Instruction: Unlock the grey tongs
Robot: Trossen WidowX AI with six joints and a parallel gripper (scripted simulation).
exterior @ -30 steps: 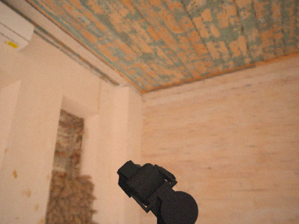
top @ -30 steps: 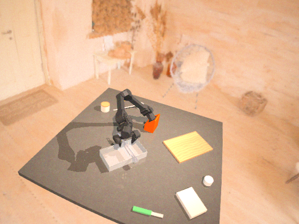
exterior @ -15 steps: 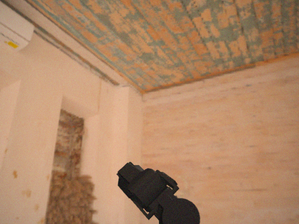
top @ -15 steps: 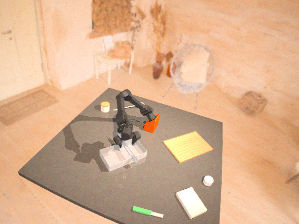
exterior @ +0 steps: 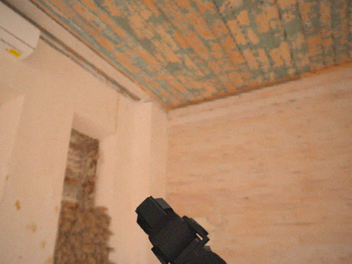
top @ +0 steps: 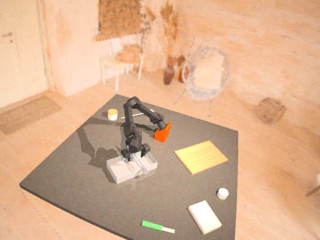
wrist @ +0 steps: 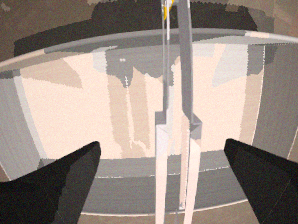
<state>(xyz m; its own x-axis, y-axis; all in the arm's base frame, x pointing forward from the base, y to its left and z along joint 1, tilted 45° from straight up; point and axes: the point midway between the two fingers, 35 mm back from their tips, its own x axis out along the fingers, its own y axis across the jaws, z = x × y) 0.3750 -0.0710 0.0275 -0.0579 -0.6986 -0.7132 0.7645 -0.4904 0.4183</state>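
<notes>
Now: the roasting tin 30 mm below my gripper tip, 20 mm ahead of it and 10 mm to the right of it. From my gripper tip the other things lie so: white slab 540 mm to the left, 190 mm ahead, 50 mm below; then black lock piece 70 mm to the right, 50 mm behind, 10 mm above; then wooden board 420 mm to the left, 310 mm behind, 50 mm below.
</notes>
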